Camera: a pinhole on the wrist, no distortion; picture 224 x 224 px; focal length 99.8 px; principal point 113.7 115.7 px. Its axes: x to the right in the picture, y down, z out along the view. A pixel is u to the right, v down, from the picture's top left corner.
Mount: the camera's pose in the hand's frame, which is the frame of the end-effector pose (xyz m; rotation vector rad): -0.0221 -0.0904 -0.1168 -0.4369 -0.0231 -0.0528
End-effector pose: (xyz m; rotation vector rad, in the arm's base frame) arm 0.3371 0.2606 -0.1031 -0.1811 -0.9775 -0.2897
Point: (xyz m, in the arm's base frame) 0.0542 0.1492 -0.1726
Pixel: 38.5 8.2
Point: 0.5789 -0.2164 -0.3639
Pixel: behind the camera
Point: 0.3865 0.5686 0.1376
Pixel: 157.9 171.5
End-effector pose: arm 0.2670 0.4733 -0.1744 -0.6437 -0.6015 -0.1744
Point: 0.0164 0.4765 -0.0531
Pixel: 76.1 45.1
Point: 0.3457 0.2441 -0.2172
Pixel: behind the camera
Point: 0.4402 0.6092 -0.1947
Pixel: 184.8 215.0
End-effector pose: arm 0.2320 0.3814 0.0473 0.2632 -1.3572 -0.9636
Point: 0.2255 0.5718 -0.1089
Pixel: outside the picture
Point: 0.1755 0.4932 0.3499
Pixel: 152.3 164.3
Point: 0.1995 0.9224 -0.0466
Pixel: 15.7 150.7
